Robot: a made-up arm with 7 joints. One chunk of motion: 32 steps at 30 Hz.
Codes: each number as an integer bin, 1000 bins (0 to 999) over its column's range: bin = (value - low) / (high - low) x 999, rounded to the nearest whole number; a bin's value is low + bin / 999 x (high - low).
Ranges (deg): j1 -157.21..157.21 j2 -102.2..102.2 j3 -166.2..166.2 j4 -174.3..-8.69 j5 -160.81..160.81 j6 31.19..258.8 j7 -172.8..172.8
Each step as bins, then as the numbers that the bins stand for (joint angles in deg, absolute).
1 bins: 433 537 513 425 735 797 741
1 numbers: -20.93 7.67 4.49 -103.85 75.82 212.78 83.55
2 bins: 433 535 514 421 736 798 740
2 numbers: -20.93 7.26 4.82 -104.51 76.14 213.00 83.20
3 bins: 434 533 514 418 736 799 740
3 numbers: -20.62 6.85 4.82 -105.01 76.14 213.23 83.20
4 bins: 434 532 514 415 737 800 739
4 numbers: -20.62 6.65 4.82 -105.50 76.46 213.46 82.85
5 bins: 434 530 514 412 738 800 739
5 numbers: -20.62 6.24 4.82 -106.00 76.78 213.46 82.85
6 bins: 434 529 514 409 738 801 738
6 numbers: -20.62 6.04 4.82 -106.50 76.78 213.69 82.51
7 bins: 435 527 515 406 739 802 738
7 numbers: -20.30 5.63 5.16 -107.00 77.11 213.92 82.51
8 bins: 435 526 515 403 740 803 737
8 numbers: -20.30 5.42 5.16 -107.49 77.43 214.14 82.16
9 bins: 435 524 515 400 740 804 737
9 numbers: -20.30 5.01 5.16 -107.99 77.43 214.37 82.16
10 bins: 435 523 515 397 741 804 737
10 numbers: -20.30 4.81 5.16 -108.49 77.75 214.37 82.16
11 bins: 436 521 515 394 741 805 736
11 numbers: -19.99 4.40 5.16 -108.98 77.75 214.60 81.82
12 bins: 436 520 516 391 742 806 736
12 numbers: -19.99 4.19 5.49 -109.48 78.07 214.83 81.82
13 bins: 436 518 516 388 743 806 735
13 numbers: -19.99 3.79 5.49 -109.98 78.39 214.83 81.47
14 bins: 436 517 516 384 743 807 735
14 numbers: -19.99 3.58 5.49 -110.64 78.39 215.06 81.47
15 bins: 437 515 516 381 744 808 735
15 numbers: -19.67 3.17 5.49 -111.14 78.71 215.28 81.47
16 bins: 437 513 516 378 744 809 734
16 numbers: -19.67 2.76 5.49 -111.64 78.71 215.51 81.12
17 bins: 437 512 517 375 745 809 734
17 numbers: -19.67 2.56 5.82 -112.13 79.04 215.51 81.12
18 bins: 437 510 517 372 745 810 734
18 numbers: -19.67 2.15 5.82 -112.63 79.04 215.74 81.12
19 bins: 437 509 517 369 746 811 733
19 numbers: -19.67 1.94 5.82 -113.13 79.36 215.97 80.78
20 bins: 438 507 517 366 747 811 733
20 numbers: -19.36 1.53 5.82 -113.63 79.68 215.97 80.78
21 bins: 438 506 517 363 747 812 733
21 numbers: -19.36 1.33 5.82 -114.12 79.68 216.19 80.78
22 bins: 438 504 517 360 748 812 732
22 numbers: -19.36 0.92 5.82 -114.62 80.00 216.19 80.43
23 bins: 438 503 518 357 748 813 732
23 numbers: -19.36 0.72 6.16 -115.12 80.00 216.42 80.43
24 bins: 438 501 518 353 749 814 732
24 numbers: -19.36 0.31 6.16 -115.78 80.32 216.65 80.43
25 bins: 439 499 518 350 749 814 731
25 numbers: -19.04 -0.10 6.16 -116.28 80.32 216.65 80.09
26 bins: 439 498 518 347 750 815 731
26 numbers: -19.04 -0.31 6.16 -116.78 80.65 216.88 80.09
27 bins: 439 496 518 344 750 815 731
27 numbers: -19.04 -0.72 6.16 -117.27 80.65 216.88 80.09
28 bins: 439 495 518 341 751 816 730
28 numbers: -19.04 -0.92 6.16 -117.77 80.97 217.11 79.74
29 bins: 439 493 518 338 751 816 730
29 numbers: -19.04 -1.33 6.16 -118.27 80.97 217.11 79.74
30 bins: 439 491 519 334 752 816 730
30 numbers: -19.04 -1.74 6.49 -118.93 81.29 217.11 79.74
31 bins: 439 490 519 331 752 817 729
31 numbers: -19.04 -1.94 6.49 -119.43 81.29 217.33 79.39
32 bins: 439 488 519 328 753 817 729
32 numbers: -19.04 -2.35 6.49 -119.93 81.61 217.33 79.39
